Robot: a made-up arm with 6 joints.
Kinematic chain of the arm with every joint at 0, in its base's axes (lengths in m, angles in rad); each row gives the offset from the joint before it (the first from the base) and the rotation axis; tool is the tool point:
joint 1: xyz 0 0 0.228 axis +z
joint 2: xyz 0 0 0 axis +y
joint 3: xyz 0 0 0.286 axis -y
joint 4: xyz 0 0 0 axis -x
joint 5: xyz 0.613 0 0 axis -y
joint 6: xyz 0 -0.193 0 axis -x
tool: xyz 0 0 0
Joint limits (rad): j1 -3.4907..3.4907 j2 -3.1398..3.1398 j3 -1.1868..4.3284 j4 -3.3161..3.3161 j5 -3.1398..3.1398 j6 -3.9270..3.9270
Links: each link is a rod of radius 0.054 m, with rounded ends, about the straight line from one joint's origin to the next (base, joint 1, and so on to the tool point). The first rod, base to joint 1, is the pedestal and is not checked.
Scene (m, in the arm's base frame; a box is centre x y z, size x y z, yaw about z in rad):
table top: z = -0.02
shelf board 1: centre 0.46 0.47 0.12 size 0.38 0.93 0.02 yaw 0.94
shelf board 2: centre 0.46 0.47 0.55 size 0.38 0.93 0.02 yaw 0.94
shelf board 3: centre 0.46 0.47 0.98 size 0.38 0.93 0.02 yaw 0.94
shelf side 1: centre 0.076 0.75 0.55 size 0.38 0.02 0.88 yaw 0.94
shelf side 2: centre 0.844 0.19 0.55 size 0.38 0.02 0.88 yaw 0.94
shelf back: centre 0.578 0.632 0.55 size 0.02 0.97 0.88 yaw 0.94
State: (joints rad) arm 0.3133 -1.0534 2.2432 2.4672 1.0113 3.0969
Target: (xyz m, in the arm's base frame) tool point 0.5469 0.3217 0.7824
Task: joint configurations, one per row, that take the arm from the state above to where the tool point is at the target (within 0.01 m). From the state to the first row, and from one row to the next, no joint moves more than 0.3 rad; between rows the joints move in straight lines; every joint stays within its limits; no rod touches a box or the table.
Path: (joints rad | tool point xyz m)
1: 0.2294 -1.0144 1.9494 2.5676 1.0113 3.0969 | -0.8789 -0.0388 0.3843
2: 0.1455 -0.9755 1.6557 2.6681 1.0113 3.0969 | -0.8310 0.0518 0.6110
3: 0.0615 -0.9365 1.3619 2.7685 1.0113 3.0969 | -0.7003 0.1369 0.8085
4: -0.0224 -0.8975 1.0682 2.8690 1.0113 3.0969 | -0.5031 0.1972 0.9522
5: -0.1063 -0.8586 0.7744 2.9694 1.0113 3.0969 | -0.2658 0.2196 1.0247
6: -0.1902 -0.8196 0.4807 3.0699 1.0113 3.0969 | -0.0211 0.2001 1.0176
7: -0.2741 -0.7806 0.1869 3.1703 1.0113 3.0969 | 0.1977 0.1448 0.9328
8: -0.3581 -0.7417 -0.1068 3.2707 1.0113 3.0969 | 0.3622 0.0688 0.7824
9: -0.2119 -0.5070 0.0724 3.1991 1.0113 3.0969 | 0.4122 0.1084 0.8044
10: -0.0657 -0.2723 0.2517 3.1274 1.0113 3.0969 | 0.4642 0.1629 0.8125
11: 0.0804 -0.0377 0.4310 3.0557 1.0113 3.0969 | 0.5115 0.2341 0.8055
12: 0.2266 0.1970 0.6102 2.9840 1.0113 3.0969 | 0.5469 0.3217 0.7824

